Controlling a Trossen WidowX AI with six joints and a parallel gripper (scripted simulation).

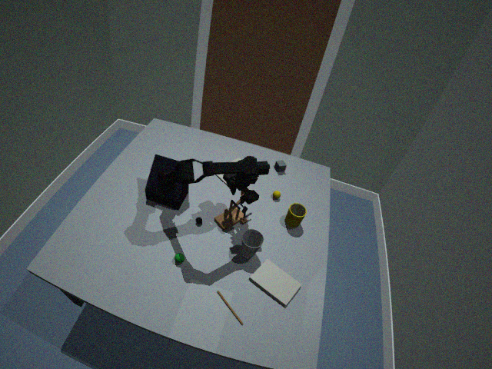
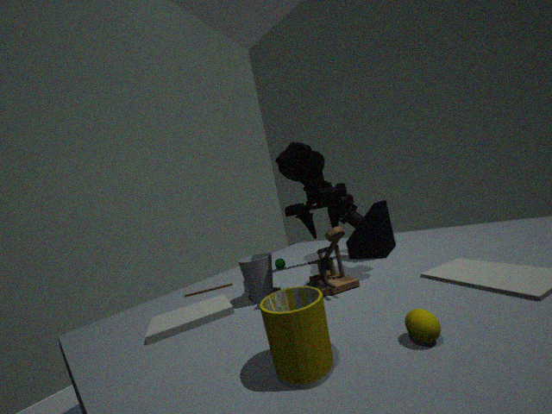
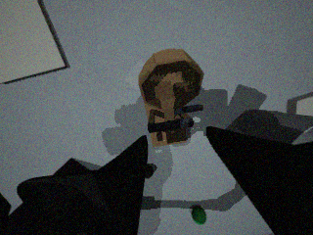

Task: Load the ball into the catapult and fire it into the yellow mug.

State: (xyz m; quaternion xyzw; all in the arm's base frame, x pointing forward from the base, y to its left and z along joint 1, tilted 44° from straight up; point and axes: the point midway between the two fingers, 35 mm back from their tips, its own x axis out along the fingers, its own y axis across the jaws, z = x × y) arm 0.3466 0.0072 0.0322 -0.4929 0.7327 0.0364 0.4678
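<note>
Now: the wooden catapult 7 cm below my gripper tip and 2 cm ahead of it. From my gripper tip the other things lie so: dark ball 16 cm behind, 12 cm below, 8 cm to the right; grey cup 18 cm to the right, 11 cm below, 10 cm ahead; yellow ball 20 cm to the left, 20 cm ahead, 12 cm below.
</note>
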